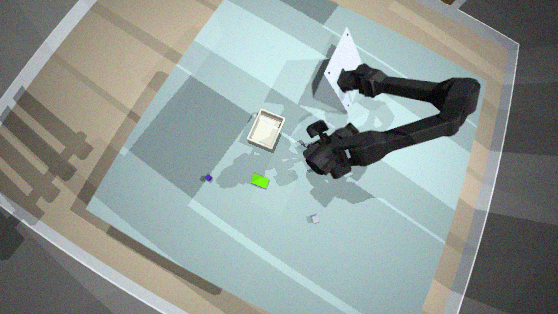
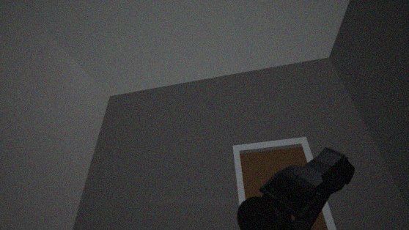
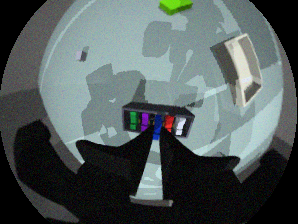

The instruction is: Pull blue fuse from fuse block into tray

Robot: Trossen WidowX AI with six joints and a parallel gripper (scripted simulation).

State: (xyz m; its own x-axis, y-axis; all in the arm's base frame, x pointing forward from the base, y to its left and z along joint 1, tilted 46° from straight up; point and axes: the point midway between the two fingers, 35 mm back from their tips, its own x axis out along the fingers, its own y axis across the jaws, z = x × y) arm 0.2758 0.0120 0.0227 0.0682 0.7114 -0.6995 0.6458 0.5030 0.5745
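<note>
Now: gripper tip 2 cm past the cream tray, 22 cm to the left of it and 5 cm above it. From my gripper tip the other things lie so: small grey cube: 22 cm ahead, 7 cm to the left, 4 cm below; blue fuse: 1 cm below.
</note>
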